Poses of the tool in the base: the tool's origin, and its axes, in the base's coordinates. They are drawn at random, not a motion.
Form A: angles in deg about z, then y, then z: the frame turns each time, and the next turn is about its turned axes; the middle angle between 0 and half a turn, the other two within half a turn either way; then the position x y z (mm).
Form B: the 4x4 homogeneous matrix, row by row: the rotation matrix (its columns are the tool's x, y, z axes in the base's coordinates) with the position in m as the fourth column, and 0 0 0 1 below. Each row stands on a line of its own. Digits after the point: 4 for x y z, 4 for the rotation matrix.
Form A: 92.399 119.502 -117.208 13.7 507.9 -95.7
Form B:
0.8791 0.4752 -0.0364 0.0137
0.2622 -0.4184 0.8696 0.5079
0.3979 -0.7740 -0.4925 -0.0957
0 0 0 1

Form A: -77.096 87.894 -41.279 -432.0 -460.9 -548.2
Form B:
-0.6369 0.7379 0.2232 -0.4320
-0.1742 0.1442 -0.9741 -0.4609
-0.7510 -0.6593 0.0367 -0.5482
0 0 0 1

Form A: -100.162 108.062 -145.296 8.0 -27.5 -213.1
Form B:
-0.6054 -0.7781 -0.1677 0.0080
-0.1504 0.3188 -0.9358 -0.0275
0.7816 -0.5413 -0.3100 -0.2131
0 0 0 1

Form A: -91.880 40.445 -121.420 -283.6 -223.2 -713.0
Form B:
-0.8399 -0.5423 -0.0213 -0.2836
0.4245 -0.6320 -0.6484 -0.2232
0.3382 -0.5536 0.7610 -0.7130
0 0 0 1

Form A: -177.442 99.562 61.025 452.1 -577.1 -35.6
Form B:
0.1194 -0.1236 -0.9851 0.4521
-0.8704 -0.4904 -0.0440 -0.5771
-0.4777 0.8627 -0.1661 -0.0356
0 0 0 1

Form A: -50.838 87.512 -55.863 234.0 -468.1 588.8
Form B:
-0.6264 0.4578 0.6309 0.2340
-0.5416 0.3265 -0.7746 -0.4681
-0.5606 -0.8269 0.0434 0.5888
0 0 0 1

